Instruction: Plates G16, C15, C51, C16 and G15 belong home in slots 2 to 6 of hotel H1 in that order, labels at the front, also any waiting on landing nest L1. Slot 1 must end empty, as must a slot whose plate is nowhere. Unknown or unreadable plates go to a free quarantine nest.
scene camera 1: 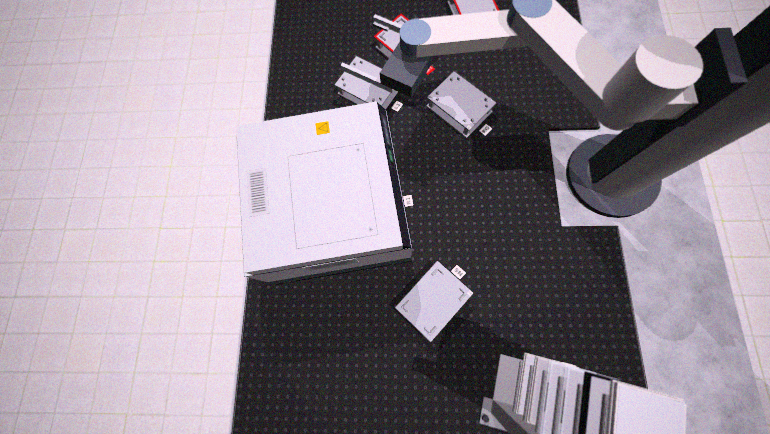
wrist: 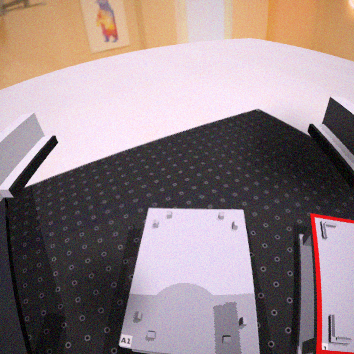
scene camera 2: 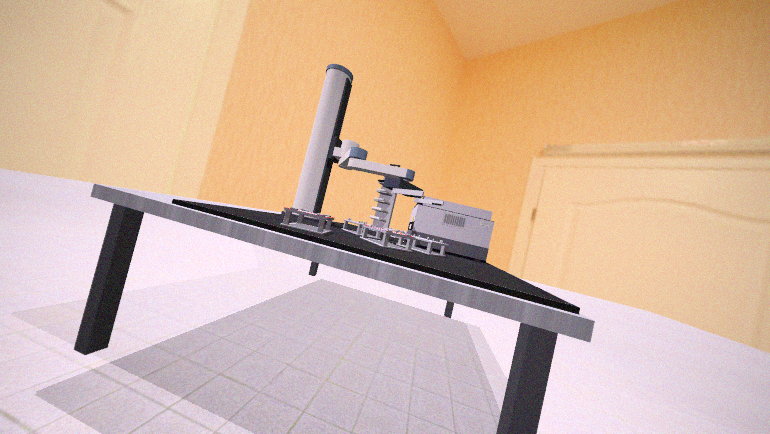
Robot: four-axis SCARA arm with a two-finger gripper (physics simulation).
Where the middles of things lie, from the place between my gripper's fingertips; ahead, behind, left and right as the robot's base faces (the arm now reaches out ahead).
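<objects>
My hand's sitting 87 cm to the right of the rack base shelf (scene camera 1: 507, 372), and it's 40 cm past the shelf and 21 cm above it.
</objects>
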